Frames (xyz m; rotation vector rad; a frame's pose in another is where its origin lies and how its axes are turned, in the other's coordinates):
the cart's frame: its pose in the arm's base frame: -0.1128 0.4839 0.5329 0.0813 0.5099 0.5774
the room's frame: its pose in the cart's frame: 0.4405 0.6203 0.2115 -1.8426 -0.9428 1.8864
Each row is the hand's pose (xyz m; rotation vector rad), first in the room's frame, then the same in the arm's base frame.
Working: the room's frame: its pose in the arm's base frame: -0.0057 1.2563 0.6570 -1.0035 -1.4186 2.4264

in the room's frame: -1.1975 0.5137 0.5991 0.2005 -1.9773 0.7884
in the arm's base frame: 0.6357 0.0182 0.9924 -0.8159 0.2723 -1.6962
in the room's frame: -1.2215 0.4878 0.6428 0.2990 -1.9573 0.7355
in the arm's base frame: 0.6221 -0.0098 1.0392 -0.8405 0.2253 -1.7805
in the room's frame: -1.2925 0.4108 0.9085 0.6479 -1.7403 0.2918
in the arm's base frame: 0.4975 -0.1900 1.2223 -0.9759 0.1859 -2.2920
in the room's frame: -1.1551 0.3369 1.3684 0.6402 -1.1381 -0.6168
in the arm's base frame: 0.0945 -0.4181 1.3686 0.9463 -0.7331 2.6002
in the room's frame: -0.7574 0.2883 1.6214 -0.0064 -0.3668 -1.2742
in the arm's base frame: -0.3745 -0.3961 1.3044 0.3787 -1.4464 1.5955
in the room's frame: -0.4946 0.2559 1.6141 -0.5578 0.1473 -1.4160
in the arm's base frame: -0.5767 -0.2565 1.2054 -0.0288 -1.8108 0.9401
